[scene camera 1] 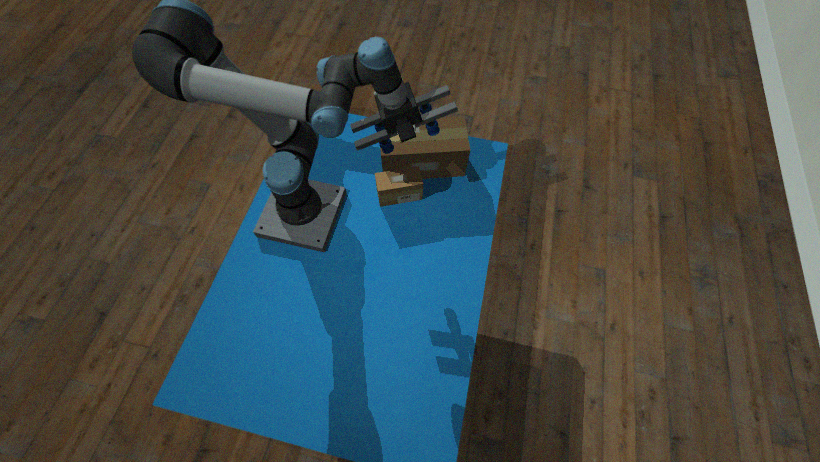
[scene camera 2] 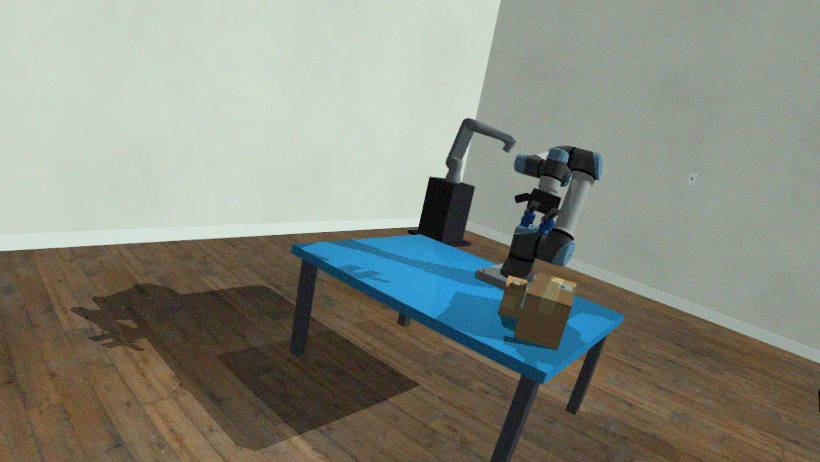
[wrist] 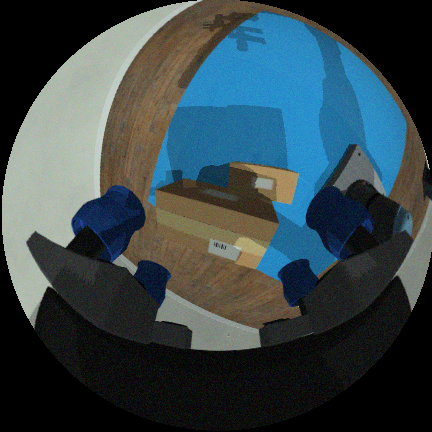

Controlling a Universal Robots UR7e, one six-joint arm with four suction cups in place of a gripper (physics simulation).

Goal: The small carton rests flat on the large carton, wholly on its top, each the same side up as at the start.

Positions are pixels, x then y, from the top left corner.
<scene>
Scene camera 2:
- large carton: 548, 302, on the table
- small carton: 515, 289, on the table
</scene>
